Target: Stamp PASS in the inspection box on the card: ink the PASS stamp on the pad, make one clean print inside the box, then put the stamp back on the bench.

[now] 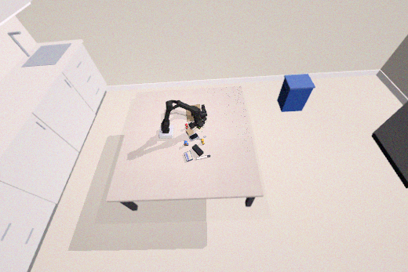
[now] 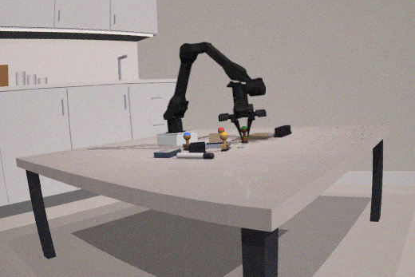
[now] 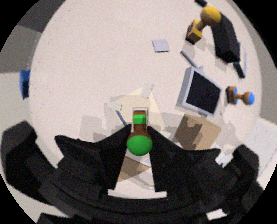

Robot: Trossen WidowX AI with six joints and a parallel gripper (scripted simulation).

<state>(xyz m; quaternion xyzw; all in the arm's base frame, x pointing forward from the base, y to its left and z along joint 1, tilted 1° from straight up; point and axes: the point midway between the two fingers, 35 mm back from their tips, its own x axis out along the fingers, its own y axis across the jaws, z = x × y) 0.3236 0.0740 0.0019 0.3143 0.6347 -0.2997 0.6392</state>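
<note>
My gripper tip is now 2 cm above the pale card. Also, from my gripper tip: ink pad (4 cm behind, 12 cm to the right, 2 cm below); then green-knobbed stamp (right at my gripper tip); then red-knobbed stamp (12 cm behind).
</note>
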